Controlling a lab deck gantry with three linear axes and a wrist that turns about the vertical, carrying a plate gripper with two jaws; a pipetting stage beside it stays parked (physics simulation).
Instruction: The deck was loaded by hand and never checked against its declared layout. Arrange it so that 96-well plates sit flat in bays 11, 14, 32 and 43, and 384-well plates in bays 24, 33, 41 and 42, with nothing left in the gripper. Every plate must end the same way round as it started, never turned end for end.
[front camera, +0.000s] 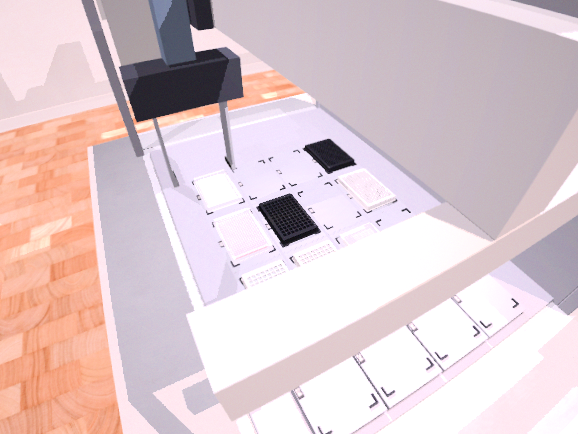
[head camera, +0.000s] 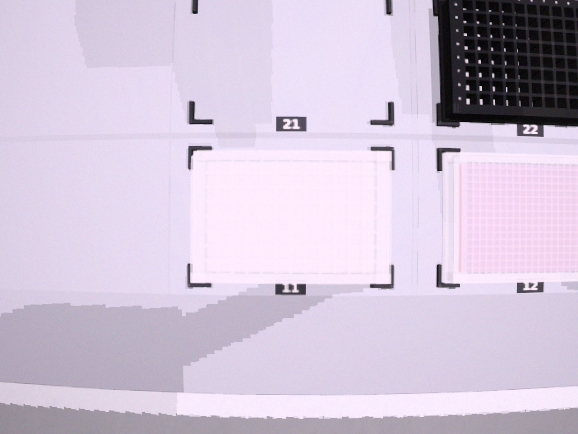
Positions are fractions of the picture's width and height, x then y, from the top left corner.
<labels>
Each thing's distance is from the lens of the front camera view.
gripper (front camera: 0.35, 0.40): 0.59 m
pink 384-well plate (front camera: 0.42, 0.55): 0.66 m
bay 21 (front camera: 0.45, 0.42): 0.82 m
bay 24 (front camera: 0.69, 0.84): 0.55 m
The marked spots on the bay 24 and the pink 384-well plate are 0.36 m apart.
</labels>
